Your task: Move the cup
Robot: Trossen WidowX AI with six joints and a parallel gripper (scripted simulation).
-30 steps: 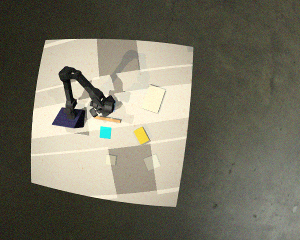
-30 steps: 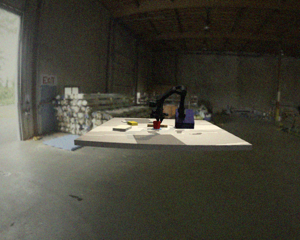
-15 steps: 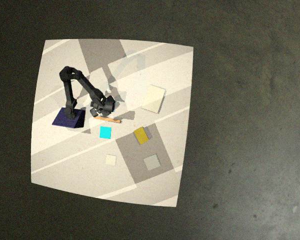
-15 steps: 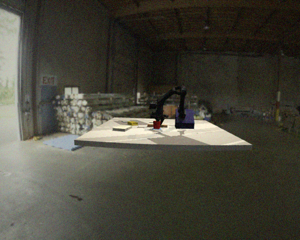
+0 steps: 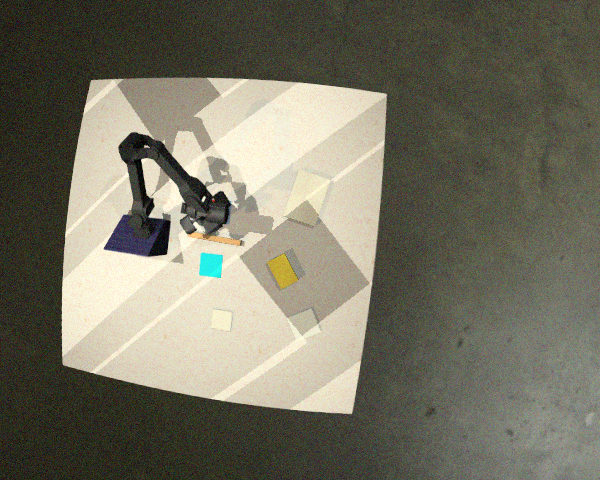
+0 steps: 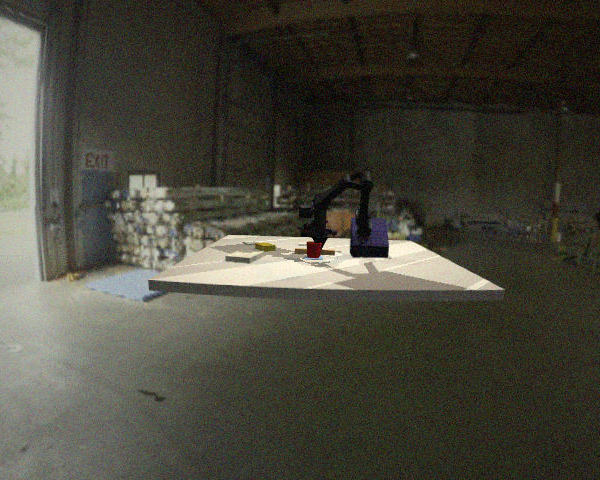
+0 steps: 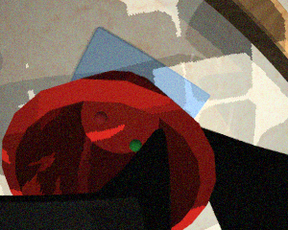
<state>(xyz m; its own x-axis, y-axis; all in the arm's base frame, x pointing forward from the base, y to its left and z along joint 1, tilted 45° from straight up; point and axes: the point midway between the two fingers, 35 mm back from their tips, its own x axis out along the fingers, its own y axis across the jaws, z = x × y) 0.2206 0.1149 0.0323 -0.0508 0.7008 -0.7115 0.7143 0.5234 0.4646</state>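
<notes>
Now: gripper tip 40 mm above the light blue pad, 20 mm to the right of it and 20 mm short of it. The rest, counted from my gripper tip: red cup: 30 mm ahead, 20 mm to the left; wooden bar: 80 mm to the right, 30 mm below, 20 mm ahead; cyan pad: 190 mm to the right, 40 mm below, 20 mm ahead.
</notes>
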